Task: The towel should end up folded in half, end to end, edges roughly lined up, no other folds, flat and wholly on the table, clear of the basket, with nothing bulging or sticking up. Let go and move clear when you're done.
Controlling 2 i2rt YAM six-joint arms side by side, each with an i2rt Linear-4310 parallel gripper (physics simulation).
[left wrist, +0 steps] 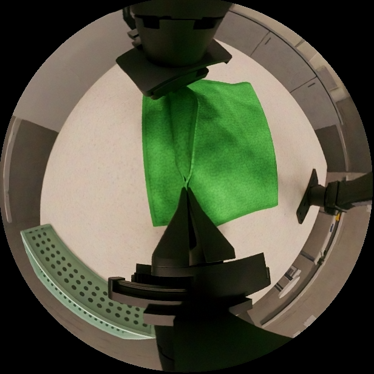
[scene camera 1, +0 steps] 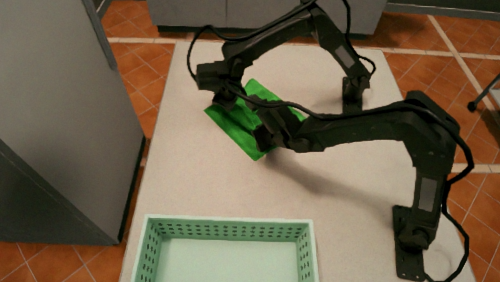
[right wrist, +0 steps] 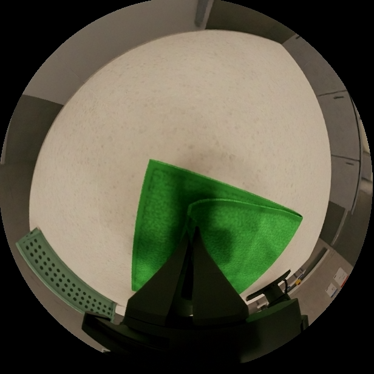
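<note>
The green towel (scene camera 1: 235, 128) (left wrist: 235, 150) (right wrist: 260, 227) lies on the table with one end lifted and brought partway over the rest. Its raised edge curves up to both fingertips, with a shadowed hollow beside it. My left gripper (scene camera 1: 261, 141) (left wrist: 185, 190) is shut on the towel's edge, low over the towel near its lower corner in the scene view. My right gripper (scene camera 1: 221, 104) (right wrist: 193, 230) is shut on the same edge, farther left and up. The arms hide part of the towel in the scene view. The towel lies apart from the basket.
The pale green basket (scene camera 1: 230, 220) (left wrist: 75, 277) (right wrist: 62, 279) stands at the bottom of the scene view on the table (scene camera 1: 195, 185). A tall grey cabinet (scene camera 1: 55, 110) stands at the left. The two arms reach in close together from the right, the left arm in front.
</note>
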